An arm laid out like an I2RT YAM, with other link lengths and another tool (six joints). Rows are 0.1 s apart.
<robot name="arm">
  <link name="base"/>
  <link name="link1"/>
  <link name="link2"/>
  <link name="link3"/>
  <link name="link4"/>
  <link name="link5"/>
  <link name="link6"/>
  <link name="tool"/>
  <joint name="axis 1" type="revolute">
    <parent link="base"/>
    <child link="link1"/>
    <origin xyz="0 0 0.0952"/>
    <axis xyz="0 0 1"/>
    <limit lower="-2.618" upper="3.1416"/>
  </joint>
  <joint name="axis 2" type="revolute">
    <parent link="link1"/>
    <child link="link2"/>
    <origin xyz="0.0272 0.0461 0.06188"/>
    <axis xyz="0 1 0"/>
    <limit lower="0" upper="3.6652"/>
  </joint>
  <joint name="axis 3" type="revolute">
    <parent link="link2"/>
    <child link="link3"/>
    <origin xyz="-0.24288 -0.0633 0"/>
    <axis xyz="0 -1 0"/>
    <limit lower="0" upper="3.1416"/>
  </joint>
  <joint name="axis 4" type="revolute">
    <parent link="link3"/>
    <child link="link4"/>
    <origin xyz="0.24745 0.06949 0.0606"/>
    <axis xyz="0 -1 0"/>
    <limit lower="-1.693" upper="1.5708"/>
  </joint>
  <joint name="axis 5" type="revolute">
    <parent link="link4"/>
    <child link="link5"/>
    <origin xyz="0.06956 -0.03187 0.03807"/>
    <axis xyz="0 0 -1"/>
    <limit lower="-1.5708" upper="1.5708"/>
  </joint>
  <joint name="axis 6" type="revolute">
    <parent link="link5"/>
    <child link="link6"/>
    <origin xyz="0.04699 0 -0.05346"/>
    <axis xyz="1 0 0"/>
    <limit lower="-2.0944" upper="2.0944"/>
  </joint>
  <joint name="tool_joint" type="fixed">
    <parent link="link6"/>
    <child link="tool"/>
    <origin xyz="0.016 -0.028 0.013" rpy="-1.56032 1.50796 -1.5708"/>
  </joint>
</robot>
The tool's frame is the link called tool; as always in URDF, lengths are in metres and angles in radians.
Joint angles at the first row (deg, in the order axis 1, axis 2, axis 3, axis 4, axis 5, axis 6):
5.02 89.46 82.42 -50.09 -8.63 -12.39
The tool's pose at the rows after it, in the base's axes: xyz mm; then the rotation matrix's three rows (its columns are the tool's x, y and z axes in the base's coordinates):
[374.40, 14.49, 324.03], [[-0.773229, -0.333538, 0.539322], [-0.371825, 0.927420, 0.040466], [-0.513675, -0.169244, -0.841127]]
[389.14, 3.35, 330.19], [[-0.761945, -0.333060, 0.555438], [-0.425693, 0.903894, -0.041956], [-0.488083, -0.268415, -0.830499]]
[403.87, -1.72, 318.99], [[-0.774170, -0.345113, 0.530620], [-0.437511, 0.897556, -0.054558], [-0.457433, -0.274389, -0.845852]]
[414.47, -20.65, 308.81], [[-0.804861, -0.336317, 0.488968], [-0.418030, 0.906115, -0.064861], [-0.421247, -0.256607, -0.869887]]
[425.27, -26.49, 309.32], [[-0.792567, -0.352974, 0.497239], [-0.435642, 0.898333, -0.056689], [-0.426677, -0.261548, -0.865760]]
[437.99, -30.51, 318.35], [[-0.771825, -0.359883, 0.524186], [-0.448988, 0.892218, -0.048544], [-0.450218, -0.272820, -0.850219]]
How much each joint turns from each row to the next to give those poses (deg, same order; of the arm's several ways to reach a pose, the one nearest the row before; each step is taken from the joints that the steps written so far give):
-2.64 5.10 6.16 -1.41 7.03 -3.86
-1.32 2.99 3.88 0.08 4.05 -4.48
-0.80 3.95 2.46 -0.17 0.28 -1.42
-2.80 3.70 2.98 -1.93 -0.79 -1.22
-0.97 2.37 2.99 -0.09 -0.97 -1.94
-0.62 2.64 5.00 -0.62 -0.88 -1.32

